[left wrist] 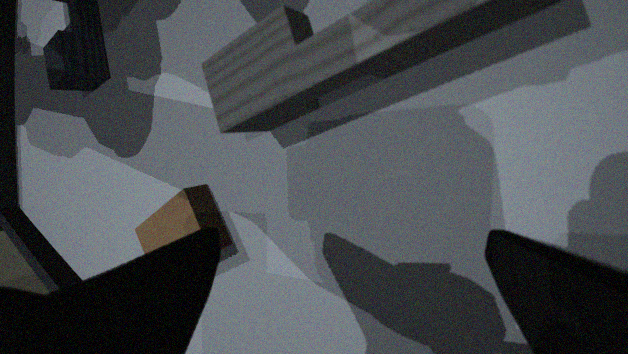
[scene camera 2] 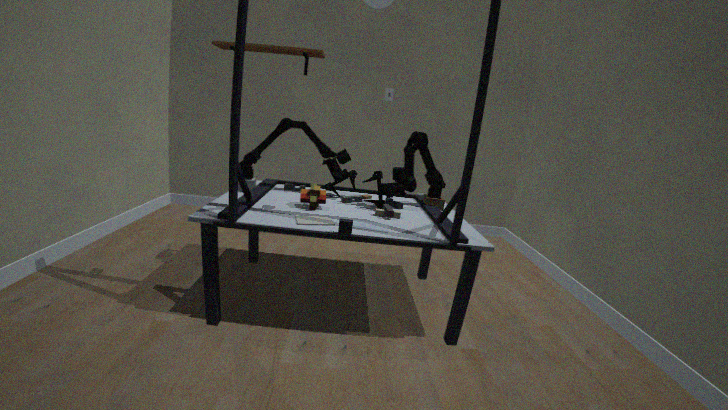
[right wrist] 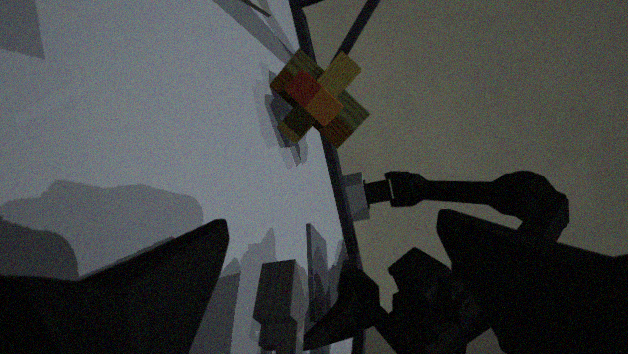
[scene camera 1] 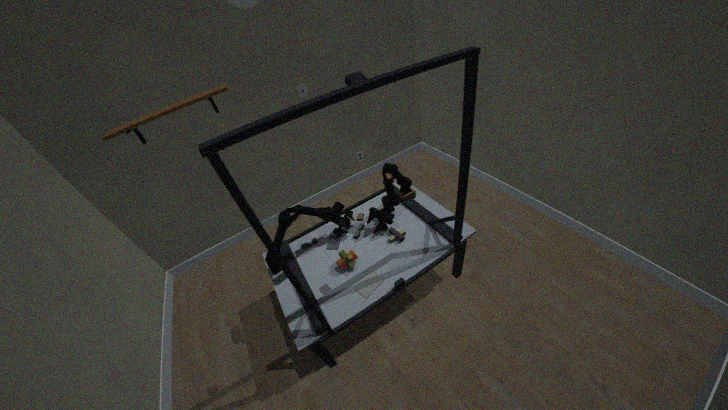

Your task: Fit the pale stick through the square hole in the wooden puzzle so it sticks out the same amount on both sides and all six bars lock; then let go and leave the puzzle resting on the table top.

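Frame: origin at the left arm's base, x left, y back, z up, level; centimetres.
Where they show: left gripper, between the fingertips: (left wrist: 354, 242) (scene camera 2: 347, 194) (scene camera 1: 351, 226); right gripper, between the fingertips: (scene camera 2: 363, 191) (right wrist: 333, 225) (scene camera 1: 370, 228); left arm's base, origin of its link: (scene camera 2: 245, 177) (right wrist: 365, 194) (scene camera 1: 277, 269); right arm's base, origin of its link: (scene camera 2: 434, 196) (scene camera 1: 405, 190).
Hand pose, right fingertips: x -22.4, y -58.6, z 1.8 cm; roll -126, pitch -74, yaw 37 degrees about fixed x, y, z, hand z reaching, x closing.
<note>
Things, the pixels of their centre, and the offset from my right fingertips.
- grey striped notched bar, middle of its body: (left wrist: 354, 33) (right wrist: 276, 344) (scene camera 2: 352, 199) (scene camera 1: 359, 230) dx +10.0, dy +2.8, dz -6.8 cm
- small tan block, middle of its body: (left wrist: 179, 236) (scene camera 1: 360, 216) dx +20.2, dy -7.4, dz -7.5 cm
- flat pale sheet, middle of its body: (scene camera 2: 314, 220) (scene camera 1: 369, 283) dx -23.6, dy +25.1, dz -8.0 cm
- dark block, middle of its body: (left wrist: 66, 3) (scene camera 2: 393, 203) dx +6.4, dy -19.4, dz -6.8 cm
A puzzle of crossed red, orange, yellow and green bars (scene camera 1: 346, 260) (scene camera 2: 313, 196) (right wrist: 320, 97) rests on the white table; its hole cannot be made out. A grey striped notched bar (scene camera 1: 358, 228) (left wrist: 310, 65) lies on the table beyond the left fingers, and a small tan block (scene camera 1: 360, 216) (left wrist: 170, 220) lies partly behind one left fingertip. I cannot tell which piece is the pale stick. My left gripper (scene camera 1: 347, 224) (scene camera 2: 347, 191) (left wrist: 354, 242) is open and empty above the table. My right gripper (scene camera 1: 370, 221) (scene camera 2: 371, 193) (right wrist: 333, 225) is open and empty, low over the table.
Crossed pale and grey bars (scene camera 1: 396, 234) (scene camera 2: 388, 211) lie right of the right gripper in the scene views. A flat pale sheet (scene camera 1: 367, 290) (scene camera 2: 314, 220) lies near the front edge. A dark block (left wrist: 77, 62) shows at the upper left of the left wrist view.
</note>
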